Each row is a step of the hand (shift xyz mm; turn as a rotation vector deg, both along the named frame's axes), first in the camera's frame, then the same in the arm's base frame.
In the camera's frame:
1: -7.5 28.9 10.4 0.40 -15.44 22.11
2: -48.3 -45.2 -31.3 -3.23 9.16 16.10
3: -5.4 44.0 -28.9 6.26 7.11 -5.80
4: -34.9 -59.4 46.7 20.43 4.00 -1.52
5: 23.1 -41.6 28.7 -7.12 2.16 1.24
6: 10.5 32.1 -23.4 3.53 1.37 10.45
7: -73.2 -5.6 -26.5 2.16 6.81 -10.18
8: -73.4 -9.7 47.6 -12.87 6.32 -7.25
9: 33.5 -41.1 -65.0 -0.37 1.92 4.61
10: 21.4 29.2 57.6 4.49 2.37 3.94
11: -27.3 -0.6 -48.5 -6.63 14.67 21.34
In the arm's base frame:
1: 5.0 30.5 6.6 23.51 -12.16 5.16
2: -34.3 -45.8 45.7 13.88 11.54 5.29
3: -34.7 39.8 -4.2 -5.30 5.78 -7.86
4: 46.0 -49.7 48.4 2.03 2.35 -20.64
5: 37.7 -38.6 -13.4 -0.46 2.79 6.99
6: -24.7 27.7 -17.6 10.68 2.59 -1.64
7: -39.4 -4.3 67.2 -10.33 5.14 -4.64
8: 33.1 2.1 81.5 -10.37 6.09 10.65
9: -51.5 -52.0 -41.0 4.17 2.57 1.04
10: 56.6 35.5 -13.0 4.42 2.59 -3.88
11: -52.5 -5.6 17.8 17.61 17.95 9.07

